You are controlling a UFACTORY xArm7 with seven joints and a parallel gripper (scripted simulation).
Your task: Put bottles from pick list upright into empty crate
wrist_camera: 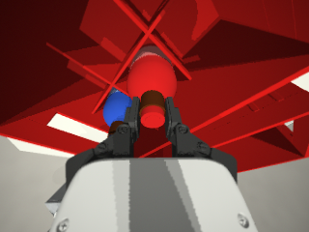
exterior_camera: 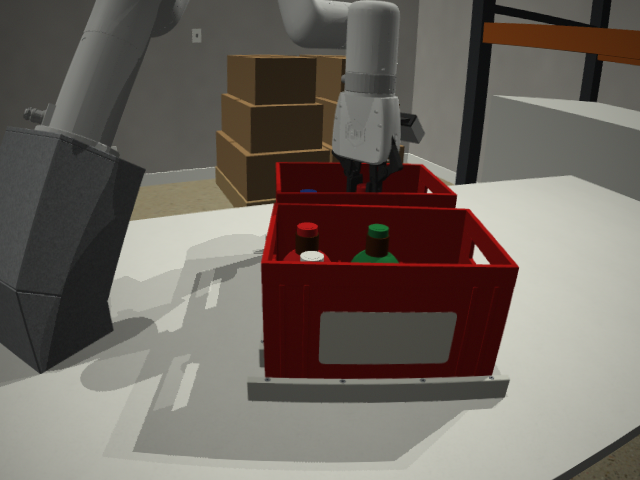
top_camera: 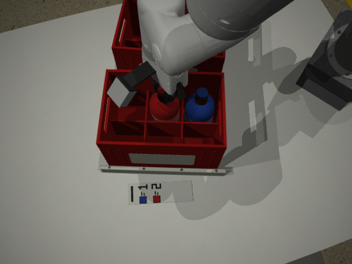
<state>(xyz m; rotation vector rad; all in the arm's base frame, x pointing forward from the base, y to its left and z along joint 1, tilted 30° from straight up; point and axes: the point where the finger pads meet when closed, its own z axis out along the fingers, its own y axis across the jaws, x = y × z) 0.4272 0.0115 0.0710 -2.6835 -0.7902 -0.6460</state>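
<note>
Right now the red bottle is 7 cm below my hand. From my hand the other things lie so: pick list (19 cm to the left, 16 cm below, 2 cm ahead); green bottle (15 cm to the right, 8 cm below, 2 cm behind); blue bottle (9 cm behind, 8 cm below, 1 cm to the left).
</note>
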